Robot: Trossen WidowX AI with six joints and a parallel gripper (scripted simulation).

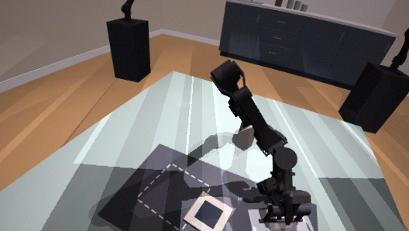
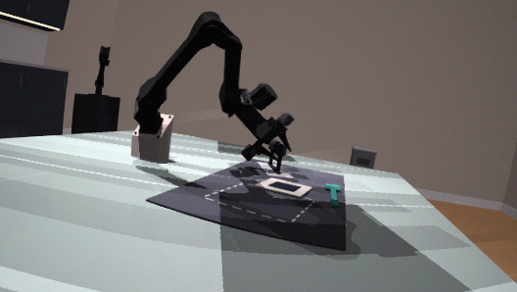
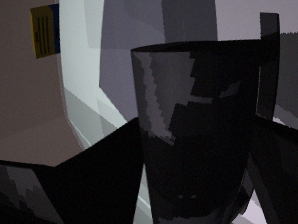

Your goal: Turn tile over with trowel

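Right now the teal t-shaped piece is 140 mm ahead of my gripper tip, 190 mm to the right of it and 40 mm below it. The rest, counted from my gripper tip: trowel 20 mm behind, 10 mm to the right, 10 mm below; dark mat 190 mm to the right, 70 mm below; square peach tile 10 mm ahead, 220 mm to the right, 40 mm below.
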